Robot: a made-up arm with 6 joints.
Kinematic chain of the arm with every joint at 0, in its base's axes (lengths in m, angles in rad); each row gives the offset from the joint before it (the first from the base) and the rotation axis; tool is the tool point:
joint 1: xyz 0 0 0.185 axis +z
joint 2: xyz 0 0 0 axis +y
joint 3: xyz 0 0 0.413 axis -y
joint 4: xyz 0 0 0 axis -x
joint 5: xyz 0.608 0 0 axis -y
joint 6: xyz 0 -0.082 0 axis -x
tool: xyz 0 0 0
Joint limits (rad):
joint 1: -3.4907..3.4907
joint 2: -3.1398..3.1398
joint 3: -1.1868..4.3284
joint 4: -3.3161..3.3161
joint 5: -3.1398..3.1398
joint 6: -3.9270..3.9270
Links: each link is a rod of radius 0.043 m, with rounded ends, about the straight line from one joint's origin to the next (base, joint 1, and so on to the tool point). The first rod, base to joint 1, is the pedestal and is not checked.
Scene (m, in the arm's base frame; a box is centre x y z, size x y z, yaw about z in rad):
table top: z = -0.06
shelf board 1: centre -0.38 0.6 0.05 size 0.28 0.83 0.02 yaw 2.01
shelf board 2: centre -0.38 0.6 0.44 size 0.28 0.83 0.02 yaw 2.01
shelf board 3: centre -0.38 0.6 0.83 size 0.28 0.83 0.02 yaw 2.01
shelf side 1: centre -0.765 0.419 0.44 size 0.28 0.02 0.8 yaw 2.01
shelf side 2: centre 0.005 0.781 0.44 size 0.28 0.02 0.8 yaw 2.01
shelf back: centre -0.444 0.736 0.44 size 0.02 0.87 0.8 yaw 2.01
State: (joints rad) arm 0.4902 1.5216 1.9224 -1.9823 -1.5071 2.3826
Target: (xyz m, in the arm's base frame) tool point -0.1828 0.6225 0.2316
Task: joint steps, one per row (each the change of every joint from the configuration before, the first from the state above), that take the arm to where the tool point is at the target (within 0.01 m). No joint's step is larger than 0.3 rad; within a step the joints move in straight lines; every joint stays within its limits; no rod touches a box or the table.
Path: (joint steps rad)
1: -0.2458 -0.2009 0.2958 -0.0477 0.0000 0.0000
2: -0.2459 -0.2010 0.2958 -0.0478 0.0000 0.0000
3: -0.2458 -0.2009 0.2958 -0.0477 0.0000 0.0000
4: -0.2459 -0.2010 0.2957 -0.0478 0.0000 0.0000
5: -0.2458 -0.2009 0.2958 -0.0477 0.0000 0.0000
6: -0.2458 -0.2010 0.2958 -0.0478 0.0000 0.0000
7: -0.2459 -0.2009 0.2958 -0.0477 0.0000 0.0000
8: 0.0136 -0.2304 -0.2504 0.0220 0.0000 0.0000
9: 0.0136 -0.2305 -0.2504 0.0219 0.0000 0.0000

